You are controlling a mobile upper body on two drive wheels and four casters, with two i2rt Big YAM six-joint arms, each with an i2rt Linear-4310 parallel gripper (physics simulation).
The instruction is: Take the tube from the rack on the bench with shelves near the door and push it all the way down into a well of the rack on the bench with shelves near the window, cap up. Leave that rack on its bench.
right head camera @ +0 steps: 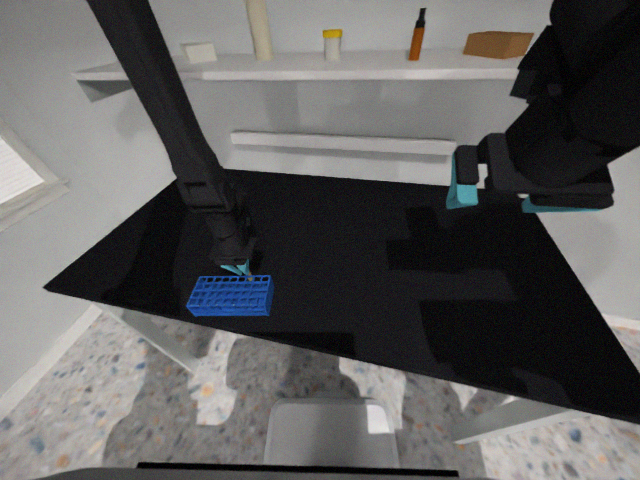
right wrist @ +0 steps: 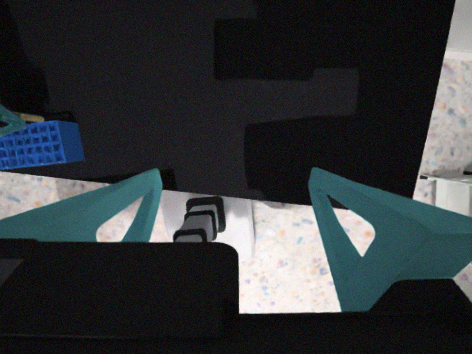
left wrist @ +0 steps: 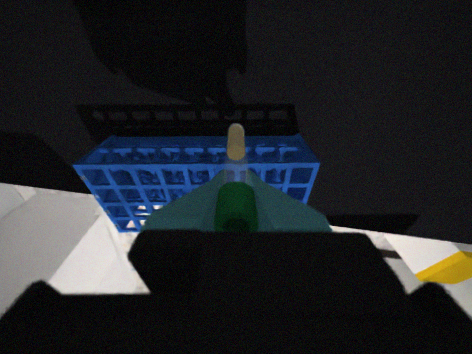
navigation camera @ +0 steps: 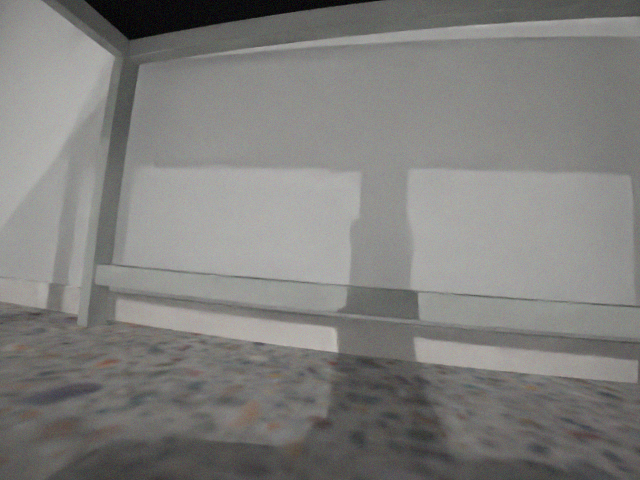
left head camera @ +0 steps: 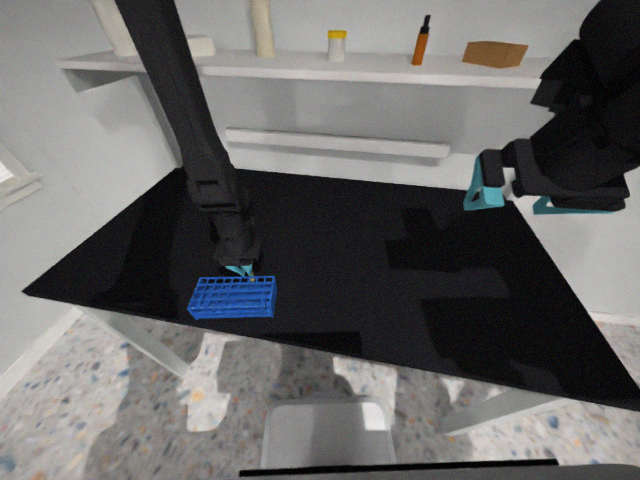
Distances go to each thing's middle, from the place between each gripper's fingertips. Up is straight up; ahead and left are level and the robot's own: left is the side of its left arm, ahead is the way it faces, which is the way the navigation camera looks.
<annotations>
Right now my right hand is 13 cm short of the green-capped tube [left wrist: 236, 211], 44 cm to the right of it and 29 cm above it.
Now: left hand 2 cm short of the green-capped tube.
</annotations>
